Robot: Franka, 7 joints.
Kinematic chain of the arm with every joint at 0, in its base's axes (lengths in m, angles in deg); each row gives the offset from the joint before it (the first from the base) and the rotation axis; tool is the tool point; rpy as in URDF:
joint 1: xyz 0 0 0.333 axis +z
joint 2: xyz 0 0 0 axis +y
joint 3: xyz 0 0 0.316 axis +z
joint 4: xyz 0.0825 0 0 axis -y
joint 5: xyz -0.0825 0 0.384 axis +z
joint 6: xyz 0 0 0 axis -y
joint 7: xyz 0.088 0 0 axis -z
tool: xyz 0 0 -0.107 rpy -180 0 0
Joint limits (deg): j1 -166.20..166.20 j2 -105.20..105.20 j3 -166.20..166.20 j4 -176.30..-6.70 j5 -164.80..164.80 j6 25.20..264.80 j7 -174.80..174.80
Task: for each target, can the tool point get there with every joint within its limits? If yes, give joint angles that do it. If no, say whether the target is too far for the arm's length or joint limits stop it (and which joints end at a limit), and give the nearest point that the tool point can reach.
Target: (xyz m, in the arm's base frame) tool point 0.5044 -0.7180 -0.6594
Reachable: no: too far | nearest point 0.3406 -0.4849 -0.2615 | short by 0.489 m
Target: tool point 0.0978 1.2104 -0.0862
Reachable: no: too far | nearest point 0.0653 0.8083 0.0531 | short by 0.427 m
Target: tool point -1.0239 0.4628 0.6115
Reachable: no: too far | nearest point -0.7588 0.3430 0.5394 | short by 0.300 m
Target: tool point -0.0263 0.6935 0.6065
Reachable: yes | joints -61.56 -32.48 131.25 -59.17 48.41 88.46 -63.54
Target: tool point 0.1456 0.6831 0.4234
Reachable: yes | joints -62.61 -30.38 133.72 -95.43 54.70 142.16 -110.15
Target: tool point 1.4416 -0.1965 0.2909
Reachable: no: too far | nearest point 0.8497 -0.1158 0.3082 | short by 0.598 m
